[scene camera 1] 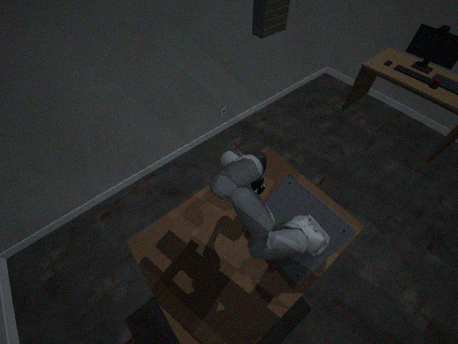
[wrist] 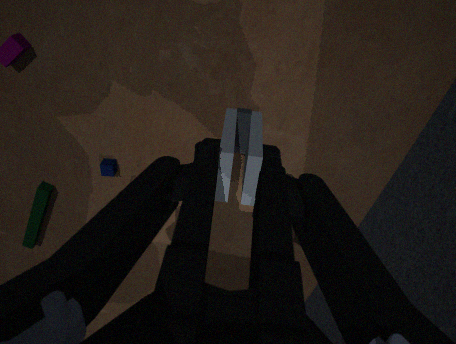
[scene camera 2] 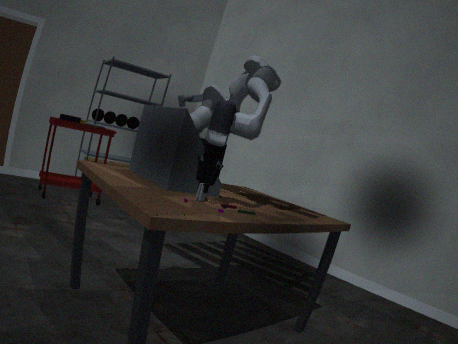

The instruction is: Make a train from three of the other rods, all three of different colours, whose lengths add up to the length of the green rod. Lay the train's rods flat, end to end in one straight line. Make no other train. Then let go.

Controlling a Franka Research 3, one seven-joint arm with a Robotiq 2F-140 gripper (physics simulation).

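My gripper points down low over the table, its pale fingertips close together on a narrow dark grey piece, which looks like a grey rod. A green rod lies flat, left of the fingers in the wrist view. A small blue rod lies between it and the fingers. A magenta rod is at that view's upper left. In scene camera 2, a red rod and two magenta pieces lie near the fingers. A thin tan-orange sliver below the fingertips is unclear. Scene camera 1 shows no rods clearly.
The wooden table bears a large grey block behind the gripper. A grey surface is to the right in the wrist view. Dark shadows cross the table. A red cart and a shelf rack stand beyond.
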